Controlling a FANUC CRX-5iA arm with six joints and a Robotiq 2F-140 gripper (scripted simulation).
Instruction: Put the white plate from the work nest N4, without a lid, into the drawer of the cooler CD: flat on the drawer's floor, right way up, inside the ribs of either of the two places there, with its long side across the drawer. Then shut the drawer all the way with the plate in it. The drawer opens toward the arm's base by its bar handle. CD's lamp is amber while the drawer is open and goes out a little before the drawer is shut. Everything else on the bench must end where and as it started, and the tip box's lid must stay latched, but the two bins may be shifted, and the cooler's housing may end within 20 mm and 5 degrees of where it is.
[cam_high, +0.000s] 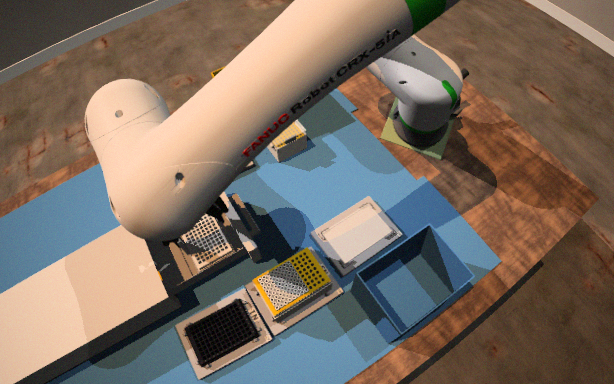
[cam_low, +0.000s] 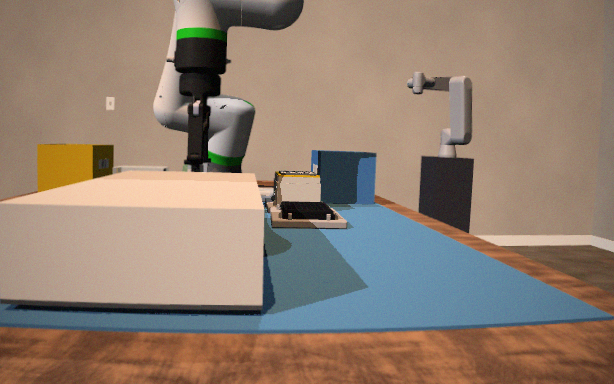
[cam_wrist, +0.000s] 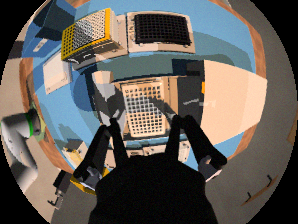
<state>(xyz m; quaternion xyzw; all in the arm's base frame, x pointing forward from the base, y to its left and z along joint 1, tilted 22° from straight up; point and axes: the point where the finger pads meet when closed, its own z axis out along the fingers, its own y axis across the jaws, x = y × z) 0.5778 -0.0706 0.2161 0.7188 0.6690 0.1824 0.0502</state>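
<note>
The white plate is 2 cm below my hand. Round my hand: black plate: 7 cm ahead, 19 cm to the left, 3 cm below; drawer: 4 cm ahead, 3 cm below; yellow rack: 11 cm behind, 19 cm to the left.
</note>
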